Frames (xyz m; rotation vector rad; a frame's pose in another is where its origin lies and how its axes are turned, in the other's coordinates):
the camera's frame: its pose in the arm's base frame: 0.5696 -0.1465 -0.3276 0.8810 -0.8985 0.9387
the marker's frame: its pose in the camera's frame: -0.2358 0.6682 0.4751 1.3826 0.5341 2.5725
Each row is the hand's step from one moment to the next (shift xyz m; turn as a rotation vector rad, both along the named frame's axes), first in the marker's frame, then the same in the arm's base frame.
Working: the marker's frame: its pose in the arm's base frame: -0.2314 -0.4216 -0.2250 0.1571 0.1367 -2.2754

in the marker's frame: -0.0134 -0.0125 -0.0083 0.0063 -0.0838 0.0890
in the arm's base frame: -0.0003 0.0194 -0.0055 -0.0738 0.0363 0.0907
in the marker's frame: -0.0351 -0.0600 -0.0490 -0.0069 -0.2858 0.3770
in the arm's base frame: -0.0195 0.0725 -0.0400 -0.2382 0.1339 0.3862
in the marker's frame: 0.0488 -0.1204 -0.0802 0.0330 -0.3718 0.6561
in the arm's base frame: -0.1175 0.0538 -0.0812 -0.3483 0.1180 0.6592
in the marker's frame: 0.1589 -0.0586 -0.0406 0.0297 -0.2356 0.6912
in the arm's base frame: -0.1446 -0.0743 -0.0625 -0.2452 0.0267 0.6880
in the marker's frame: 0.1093 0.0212 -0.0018 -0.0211 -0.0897 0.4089
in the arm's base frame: -0.0545 -0.0950 -0.0201 -0.0823 0.0124 0.4108
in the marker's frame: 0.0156 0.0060 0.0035 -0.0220 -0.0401 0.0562
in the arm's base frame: -0.0058 -0.0161 0.0007 -0.0200 0.0340 0.0608
